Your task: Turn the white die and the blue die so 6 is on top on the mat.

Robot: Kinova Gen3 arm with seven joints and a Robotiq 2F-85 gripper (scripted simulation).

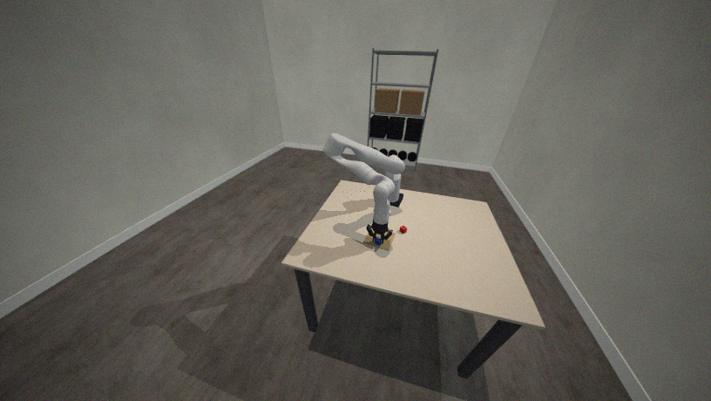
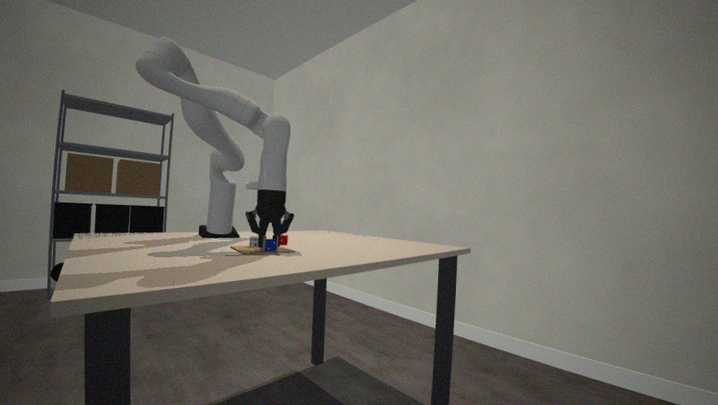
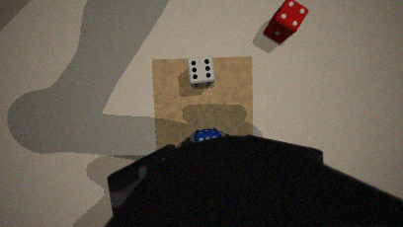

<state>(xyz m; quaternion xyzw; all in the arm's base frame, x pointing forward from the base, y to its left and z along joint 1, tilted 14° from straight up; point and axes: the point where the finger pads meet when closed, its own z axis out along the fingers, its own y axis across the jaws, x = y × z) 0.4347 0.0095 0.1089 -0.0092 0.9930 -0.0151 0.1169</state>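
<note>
My hand is 10 mm above the blue die. From my hand the other things lie so: tan mat: 50 mm behind, 20 mm below; white die: 90 mm behind, 10 mm below; red die: 140 mm behind, 110 mm to the left, 10 mm below.
</note>
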